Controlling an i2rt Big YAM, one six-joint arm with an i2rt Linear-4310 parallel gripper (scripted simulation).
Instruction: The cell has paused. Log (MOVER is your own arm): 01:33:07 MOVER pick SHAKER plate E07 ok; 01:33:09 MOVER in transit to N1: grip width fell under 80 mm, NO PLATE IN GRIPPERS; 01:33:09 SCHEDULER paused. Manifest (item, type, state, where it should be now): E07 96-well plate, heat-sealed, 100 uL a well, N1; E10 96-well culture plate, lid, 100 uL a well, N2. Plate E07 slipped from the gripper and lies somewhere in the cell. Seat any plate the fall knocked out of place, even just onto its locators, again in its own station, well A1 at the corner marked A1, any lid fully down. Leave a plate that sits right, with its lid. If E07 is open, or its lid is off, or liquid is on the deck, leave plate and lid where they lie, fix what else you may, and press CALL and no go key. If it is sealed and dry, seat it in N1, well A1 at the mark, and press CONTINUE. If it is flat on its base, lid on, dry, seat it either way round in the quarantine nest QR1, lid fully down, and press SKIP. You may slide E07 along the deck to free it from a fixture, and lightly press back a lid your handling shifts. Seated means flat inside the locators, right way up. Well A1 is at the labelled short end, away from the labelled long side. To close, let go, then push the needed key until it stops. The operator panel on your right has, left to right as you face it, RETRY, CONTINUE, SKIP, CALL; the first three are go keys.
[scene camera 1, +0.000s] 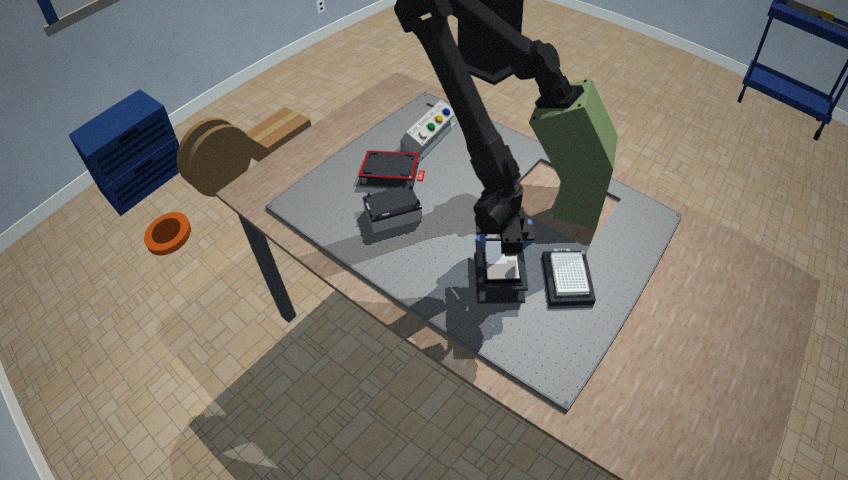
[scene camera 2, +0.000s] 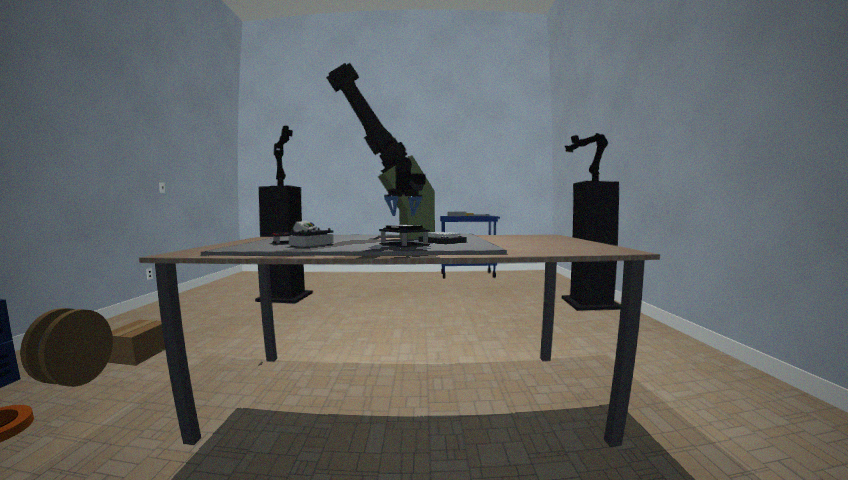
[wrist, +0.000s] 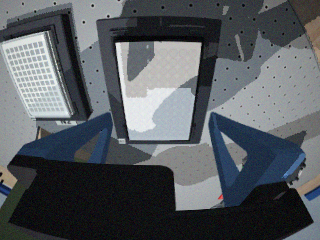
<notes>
In view: the gripper (wrist: 160, 118), a plate E07 (scene camera 1: 499, 269) and an operator panel (scene camera 1: 411, 139).
The plate E07 shows as well in the wrist view (wrist: 158, 75).
</notes>
